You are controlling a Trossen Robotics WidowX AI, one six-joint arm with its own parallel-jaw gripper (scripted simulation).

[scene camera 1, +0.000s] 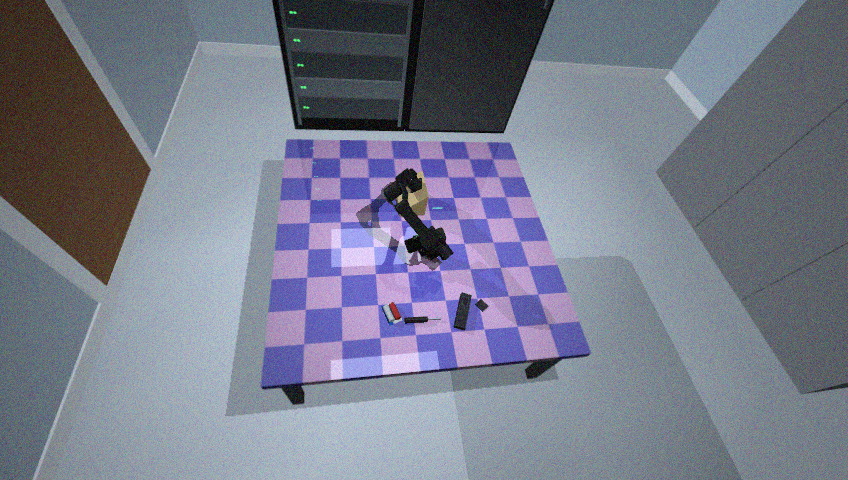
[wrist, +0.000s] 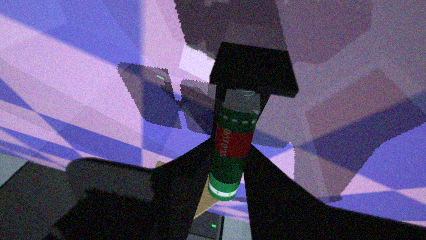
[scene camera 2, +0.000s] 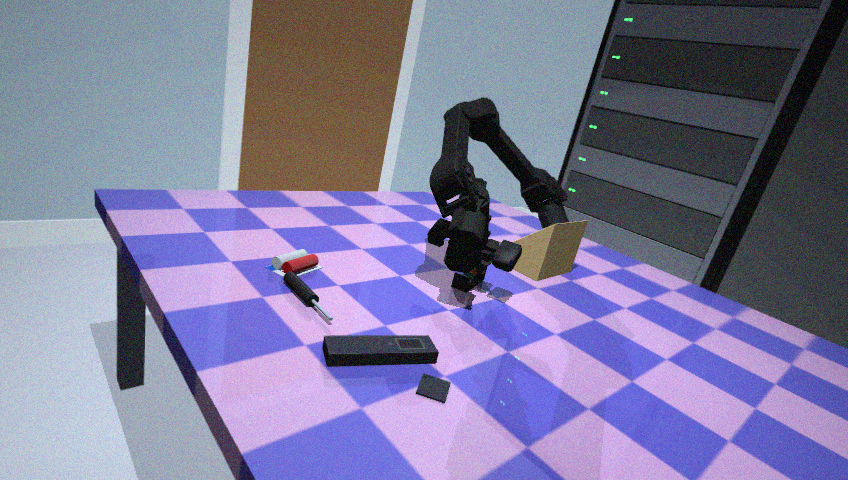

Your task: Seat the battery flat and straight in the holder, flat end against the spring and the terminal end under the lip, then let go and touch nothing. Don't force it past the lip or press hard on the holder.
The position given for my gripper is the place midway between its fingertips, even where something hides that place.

Observation:
I see my gripper [scene camera 2: 473, 271] and a battery [wrist: 235, 128].
My gripper shows as well in the wrist view [wrist: 230, 145].

